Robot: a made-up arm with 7 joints. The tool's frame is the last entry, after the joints. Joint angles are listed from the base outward. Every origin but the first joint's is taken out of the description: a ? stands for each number. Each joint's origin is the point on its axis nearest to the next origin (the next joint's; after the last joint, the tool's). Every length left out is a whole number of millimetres.
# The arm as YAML. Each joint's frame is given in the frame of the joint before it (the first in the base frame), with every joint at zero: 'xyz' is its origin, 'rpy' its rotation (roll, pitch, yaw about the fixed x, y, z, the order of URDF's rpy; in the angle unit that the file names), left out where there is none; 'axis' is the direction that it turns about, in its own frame. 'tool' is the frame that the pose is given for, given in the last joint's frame.
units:
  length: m
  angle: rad
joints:
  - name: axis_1
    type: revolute
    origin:
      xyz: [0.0, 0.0, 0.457]
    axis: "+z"
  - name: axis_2
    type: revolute
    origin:
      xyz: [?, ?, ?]
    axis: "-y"
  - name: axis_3
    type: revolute
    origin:
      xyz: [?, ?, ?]
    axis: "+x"
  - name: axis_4
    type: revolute
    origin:
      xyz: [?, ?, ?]
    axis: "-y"
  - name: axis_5
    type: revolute
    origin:
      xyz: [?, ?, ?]
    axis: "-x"
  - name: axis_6
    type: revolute
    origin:
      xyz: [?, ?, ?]
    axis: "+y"
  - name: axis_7
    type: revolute
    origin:
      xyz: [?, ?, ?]
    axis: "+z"
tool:
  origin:
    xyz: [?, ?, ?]
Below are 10 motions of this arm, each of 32 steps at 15 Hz.
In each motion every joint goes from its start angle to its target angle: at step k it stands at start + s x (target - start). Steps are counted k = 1, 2, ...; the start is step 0. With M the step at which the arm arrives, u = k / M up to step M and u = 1 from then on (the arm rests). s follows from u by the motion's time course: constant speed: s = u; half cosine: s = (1 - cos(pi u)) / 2; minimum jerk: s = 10 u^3 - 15 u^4 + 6 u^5.
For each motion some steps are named. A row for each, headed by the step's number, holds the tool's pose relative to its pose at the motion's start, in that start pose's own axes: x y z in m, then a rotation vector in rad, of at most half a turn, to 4 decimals.
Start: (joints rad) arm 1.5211 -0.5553 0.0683 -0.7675 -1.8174 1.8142 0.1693
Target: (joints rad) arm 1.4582 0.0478 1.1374 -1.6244 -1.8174 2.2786 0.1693
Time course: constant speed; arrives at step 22
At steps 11, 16, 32:
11: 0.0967 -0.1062 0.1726 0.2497 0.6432 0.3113
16: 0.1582 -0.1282 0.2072 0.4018 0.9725 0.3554
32: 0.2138 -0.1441 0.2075 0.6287 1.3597 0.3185

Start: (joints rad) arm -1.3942 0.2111 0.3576 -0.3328 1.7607 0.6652 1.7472
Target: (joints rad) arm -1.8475 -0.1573 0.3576 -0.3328 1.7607 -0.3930 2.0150
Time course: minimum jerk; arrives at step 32
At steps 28, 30, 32:
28: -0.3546 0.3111 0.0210 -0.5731 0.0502 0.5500
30: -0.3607 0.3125 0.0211 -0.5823 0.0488 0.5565
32: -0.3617 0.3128 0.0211 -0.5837 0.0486 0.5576

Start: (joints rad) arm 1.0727 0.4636 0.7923 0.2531 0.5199 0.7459 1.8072
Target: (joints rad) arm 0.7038 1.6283 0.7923 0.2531 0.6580 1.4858 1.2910
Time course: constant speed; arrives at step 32
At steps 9, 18, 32:
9: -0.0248 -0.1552 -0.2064 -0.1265 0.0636 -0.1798
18: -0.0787 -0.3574 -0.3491 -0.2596 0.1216 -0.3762
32: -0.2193 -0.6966 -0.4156 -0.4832 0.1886 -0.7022

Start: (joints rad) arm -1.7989 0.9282 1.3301 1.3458 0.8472 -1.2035 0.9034
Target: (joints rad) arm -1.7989 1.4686 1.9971 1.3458 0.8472 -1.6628 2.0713
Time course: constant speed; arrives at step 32
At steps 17, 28, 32:
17: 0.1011 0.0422 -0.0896 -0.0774 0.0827 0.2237
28: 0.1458 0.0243 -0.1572 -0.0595 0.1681 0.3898
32: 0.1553 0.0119 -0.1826 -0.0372 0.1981 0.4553

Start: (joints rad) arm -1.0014 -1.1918 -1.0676 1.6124 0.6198 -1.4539 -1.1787
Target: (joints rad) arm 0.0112 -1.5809 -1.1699 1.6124 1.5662 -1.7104 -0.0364
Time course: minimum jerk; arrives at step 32
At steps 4, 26, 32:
4: 0.0065 -0.0102 -0.0007 0.0187 0.0042 0.0258
26: 0.2324 -0.5078 -0.4443 1.1652 -0.6850 1.3210
32: 0.2362 -0.5169 -0.4870 1.2089 -0.7765 1.3633

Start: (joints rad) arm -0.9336 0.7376 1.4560 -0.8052 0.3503 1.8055 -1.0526
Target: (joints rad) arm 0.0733 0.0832 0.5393 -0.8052 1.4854 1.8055 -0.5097
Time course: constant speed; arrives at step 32
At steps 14, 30, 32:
14: -0.1266 0.1169 -0.0323 -0.3607 0.3194 -0.2477
30: -0.1160 0.1981 -0.2753 -0.8871 0.3879 -0.8451
32: -0.1001 0.1876 -0.3200 -0.9513 0.3644 -0.9389

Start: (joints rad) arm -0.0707 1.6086 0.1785 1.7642 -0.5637 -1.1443 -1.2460
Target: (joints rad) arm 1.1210 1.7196 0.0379 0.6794 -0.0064 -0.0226 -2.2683
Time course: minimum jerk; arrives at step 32
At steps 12, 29, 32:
12: -0.2543 0.1965 0.0132 -0.4740 -0.3375 -0.3343
29: -0.4448 0.8522 -0.6114 -1.4602 -1.3621 -1.7167
32: -0.4399 0.8569 -0.6192 -1.4702 -1.3711 -1.7313

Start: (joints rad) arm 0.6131 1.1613 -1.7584 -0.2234 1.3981 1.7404 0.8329
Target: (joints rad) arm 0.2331 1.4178 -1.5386 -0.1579 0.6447 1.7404 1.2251
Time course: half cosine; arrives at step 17
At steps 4, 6, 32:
4: -0.0364 0.0105 0.0097 0.0117 0.0406 0.1365
6: -0.0764 0.0191 0.0252 0.0330 0.0808 0.2902
32: -0.2369 0.0030 0.1446 0.2207 0.1579 1.0456

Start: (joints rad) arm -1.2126 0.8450 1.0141 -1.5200 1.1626 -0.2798 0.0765
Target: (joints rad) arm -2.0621 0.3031 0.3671 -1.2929 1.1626 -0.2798 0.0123
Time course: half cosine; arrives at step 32
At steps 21, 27, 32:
21: 0.7346 -0.1760 0.3086 0.3882 0.7347 -0.7434
27: 0.8964 -0.3356 0.3005 0.5152 0.9326 -0.9068
32: 0.9348 -0.3864 0.2915 0.5540 0.9883 -0.9491

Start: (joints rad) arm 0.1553 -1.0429 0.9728 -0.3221 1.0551 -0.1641 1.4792
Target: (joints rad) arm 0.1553 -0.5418 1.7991 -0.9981 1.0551 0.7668 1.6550
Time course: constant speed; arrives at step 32
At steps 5, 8, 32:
5: -0.1101 -0.0059 0.0128 0.0898 -0.0985 0.1296
8: -0.1795 -0.0124 0.0088 0.1365 -0.1455 0.2215
32: -0.6167 -0.1793 -0.2178 0.3356 -0.0470 1.1317

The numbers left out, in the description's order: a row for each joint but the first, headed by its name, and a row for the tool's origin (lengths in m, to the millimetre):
axis_2: 0.109 0.005 0.0
axis_3: -0.441 0.0 -0.1
axis_4: 0.0 0.124 -0.006
axis_5: -0.23 0.0 -0.101
axis_6: 0.0 0.108 0.062
axis_7: -0.315 0.0 0.326
tool: 0.097 0.031 0.0

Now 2 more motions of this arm.
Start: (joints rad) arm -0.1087 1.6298 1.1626 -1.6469 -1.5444 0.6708 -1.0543
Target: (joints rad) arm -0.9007 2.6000 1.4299 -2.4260 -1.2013 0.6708 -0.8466
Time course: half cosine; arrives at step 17
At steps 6, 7, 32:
6: -0.2208 0.0093 0.0041 0.0725 -0.2211 -0.2807
7: -0.2879 0.0217 -0.0092 0.1050 -0.2802 -0.3798
32: -0.6217 0.2588 -0.1722 0.4922 -0.5106 -1.2343

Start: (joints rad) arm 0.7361 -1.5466 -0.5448 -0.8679 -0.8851 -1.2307 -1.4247
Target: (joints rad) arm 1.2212 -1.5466 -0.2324 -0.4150 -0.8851 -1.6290 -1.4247
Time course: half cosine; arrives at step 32
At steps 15, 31, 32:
15: 0.0758 -0.1333 -0.1473 0.3615 0.0575 0.0896
31: 0.1736 -0.2093 -0.3663 0.7874 0.1606 0.1887
32: 0.1740 -0.2094 -0.3673 0.7893 0.1611 0.1891

